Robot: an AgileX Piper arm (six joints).
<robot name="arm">
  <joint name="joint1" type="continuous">
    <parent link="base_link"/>
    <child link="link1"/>
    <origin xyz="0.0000 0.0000 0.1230" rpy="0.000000 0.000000 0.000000"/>
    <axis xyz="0 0 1"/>
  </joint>
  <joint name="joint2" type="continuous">
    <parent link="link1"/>
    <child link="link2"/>
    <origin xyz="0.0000 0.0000 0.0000" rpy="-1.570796 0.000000 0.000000"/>
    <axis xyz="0 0 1"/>
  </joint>
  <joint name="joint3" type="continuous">
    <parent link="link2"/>
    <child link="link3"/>
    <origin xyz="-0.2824 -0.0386 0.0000" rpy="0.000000 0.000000 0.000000"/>
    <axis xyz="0 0 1"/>
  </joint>
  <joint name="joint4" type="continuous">
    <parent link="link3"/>
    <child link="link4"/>
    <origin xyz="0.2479 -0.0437 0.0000" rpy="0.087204 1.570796 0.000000"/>
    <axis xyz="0 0 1"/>
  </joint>
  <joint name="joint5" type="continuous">
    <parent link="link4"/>
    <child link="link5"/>
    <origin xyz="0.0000 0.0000 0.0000" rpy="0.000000 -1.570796 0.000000"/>
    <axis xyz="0 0 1"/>
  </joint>
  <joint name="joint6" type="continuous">
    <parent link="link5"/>
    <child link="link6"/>
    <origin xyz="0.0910 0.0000 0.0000" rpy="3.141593 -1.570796 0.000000"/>
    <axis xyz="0 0 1"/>
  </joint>
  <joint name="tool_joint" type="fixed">
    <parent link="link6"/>
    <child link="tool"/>
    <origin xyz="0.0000 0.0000 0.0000" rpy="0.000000 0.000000 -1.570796"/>
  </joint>
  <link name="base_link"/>
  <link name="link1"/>
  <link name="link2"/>
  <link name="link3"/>
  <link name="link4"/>
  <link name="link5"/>
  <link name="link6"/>
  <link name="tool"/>
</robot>
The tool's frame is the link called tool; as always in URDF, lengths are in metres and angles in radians. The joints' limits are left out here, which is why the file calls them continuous.
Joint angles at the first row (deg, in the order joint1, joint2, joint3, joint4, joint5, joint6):
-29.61, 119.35, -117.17, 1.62, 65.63, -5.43
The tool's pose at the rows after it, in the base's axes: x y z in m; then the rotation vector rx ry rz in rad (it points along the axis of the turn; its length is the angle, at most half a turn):
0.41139 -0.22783 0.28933 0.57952 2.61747 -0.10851
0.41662 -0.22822 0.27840 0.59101 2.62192 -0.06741
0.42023 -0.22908 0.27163 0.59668 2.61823 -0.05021
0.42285 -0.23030 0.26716 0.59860 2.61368 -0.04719
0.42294 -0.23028 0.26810 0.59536 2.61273 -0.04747
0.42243 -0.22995 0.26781 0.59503 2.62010 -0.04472
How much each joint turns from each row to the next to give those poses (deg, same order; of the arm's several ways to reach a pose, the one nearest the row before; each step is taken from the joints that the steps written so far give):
0.00, 1.86, 0.00, 2.00, -1.11, 0.00
0.00, 1.40, 0.00, 1.60, -0.58, 0.00
0.00, 0.89, 0.00, 0.77, -0.84, 0.00
0.00, 0.66, -0.11, 0.21, -0.74, 0.00
0.00, 0.00, -0.19, 0.04, 0.11, -0.12
0.00, 0.00, 0.00, 0.00, 0.43, -0.06

